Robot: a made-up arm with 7 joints.
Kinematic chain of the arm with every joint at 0, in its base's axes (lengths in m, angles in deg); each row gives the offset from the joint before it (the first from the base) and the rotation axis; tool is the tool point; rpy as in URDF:
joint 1: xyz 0 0 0.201 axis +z
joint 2: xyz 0 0 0 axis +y
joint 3: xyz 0 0 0.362 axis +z
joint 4: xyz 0.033 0 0 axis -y
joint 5: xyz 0.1 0 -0.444 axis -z
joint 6: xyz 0 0 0 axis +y
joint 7: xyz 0.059 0 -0.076 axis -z
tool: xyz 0 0 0 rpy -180 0 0
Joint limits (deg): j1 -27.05..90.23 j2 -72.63..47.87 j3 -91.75..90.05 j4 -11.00..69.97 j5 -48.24..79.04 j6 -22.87..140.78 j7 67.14..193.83
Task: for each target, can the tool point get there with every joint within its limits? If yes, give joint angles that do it. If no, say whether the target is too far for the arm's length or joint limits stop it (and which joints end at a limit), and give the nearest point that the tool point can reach.
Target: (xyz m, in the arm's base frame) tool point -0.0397 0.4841 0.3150
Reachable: yes | joints 43.27 -1.66 50.37 55.93 6.37 75.14 181.98
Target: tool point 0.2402 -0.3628 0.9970
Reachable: no: joint limits stop it (at a limit: joint 4) | nearest point 0.1769 -0.2672 0.7872 | short by 0.239 m
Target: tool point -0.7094 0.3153 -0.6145
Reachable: no: too far | nearest point -0.3265 0.2985 -0.0346 | short by 0.695 m
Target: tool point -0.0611 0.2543 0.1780
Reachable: yes | joints 75.15 -21.24 30.10 20.60 3.37 84.48 106.73
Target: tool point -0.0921 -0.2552 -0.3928
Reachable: no: joint limits stop it (at a limit: joint 1, joint 2) | nearest point 0.0377 -0.2134 -0.0822 | short by 0.339 m
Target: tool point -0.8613 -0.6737 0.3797
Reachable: no: too far | nearest point -0.5193 -0.4062 0.3087 | short by 0.440 m
